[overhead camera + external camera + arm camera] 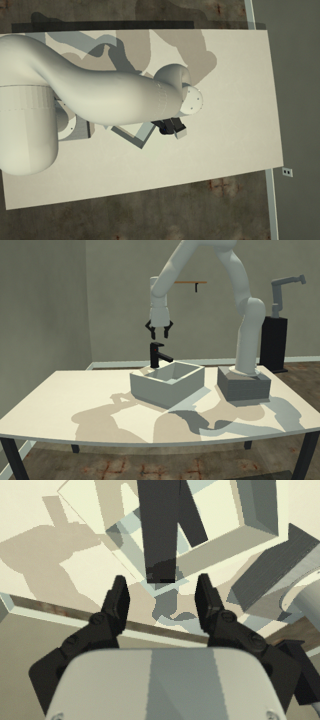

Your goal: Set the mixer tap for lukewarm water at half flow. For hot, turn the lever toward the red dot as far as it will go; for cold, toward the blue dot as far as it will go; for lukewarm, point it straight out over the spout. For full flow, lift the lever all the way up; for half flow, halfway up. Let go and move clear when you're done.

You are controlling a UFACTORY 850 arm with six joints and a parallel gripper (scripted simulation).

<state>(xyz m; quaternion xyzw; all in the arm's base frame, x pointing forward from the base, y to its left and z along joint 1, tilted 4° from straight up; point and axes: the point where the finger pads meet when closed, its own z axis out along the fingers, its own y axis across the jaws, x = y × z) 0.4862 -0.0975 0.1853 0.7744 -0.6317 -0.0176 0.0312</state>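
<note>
My gripper is now 1 cm short of the lever, 4 cm to the left of it and 5 cm above it. From my hand the other things lie so: grey sink basin 6 cm behind, 29 cm below; then black mixer tap 1 cm ahead, 6 cm to the right, 10 cm below.
</note>
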